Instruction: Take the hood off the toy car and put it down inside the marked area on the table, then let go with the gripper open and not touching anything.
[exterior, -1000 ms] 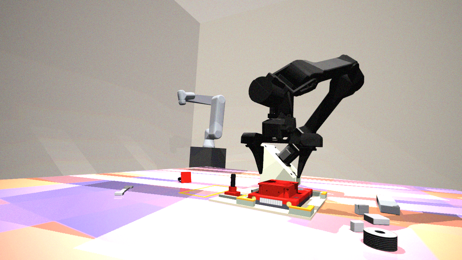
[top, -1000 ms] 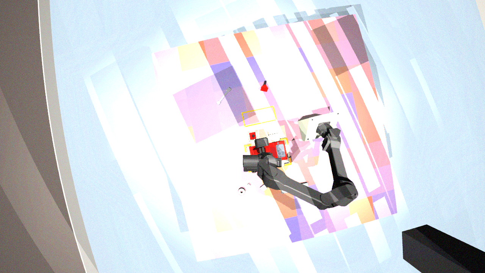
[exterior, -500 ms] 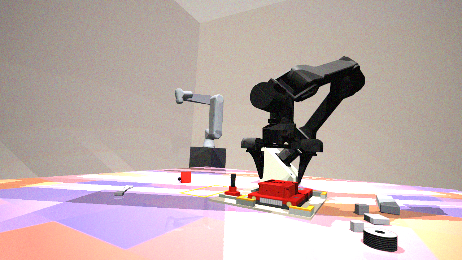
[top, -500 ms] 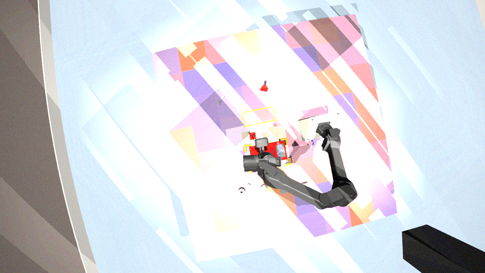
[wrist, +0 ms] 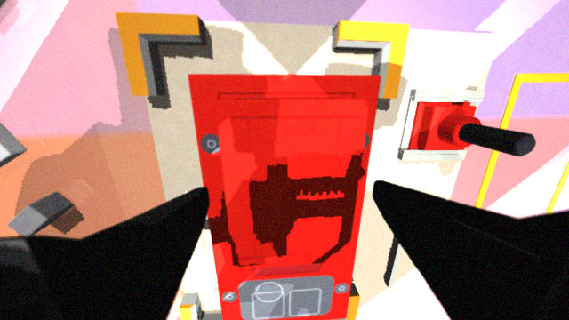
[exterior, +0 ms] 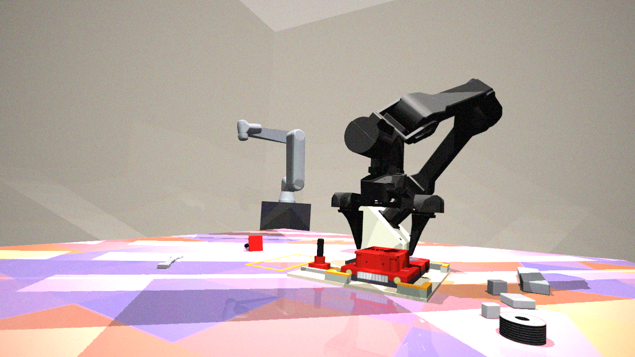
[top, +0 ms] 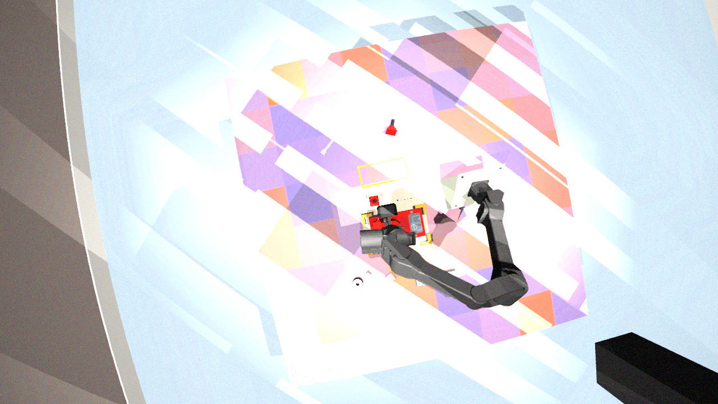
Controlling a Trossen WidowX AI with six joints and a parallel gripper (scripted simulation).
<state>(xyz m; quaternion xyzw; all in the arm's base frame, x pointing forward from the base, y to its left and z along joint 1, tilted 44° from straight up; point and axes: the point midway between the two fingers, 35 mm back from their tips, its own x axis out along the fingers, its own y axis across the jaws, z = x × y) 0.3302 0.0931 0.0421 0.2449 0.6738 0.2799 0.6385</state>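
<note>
Now: gripper tip 1 cm above the red hood.
</note>
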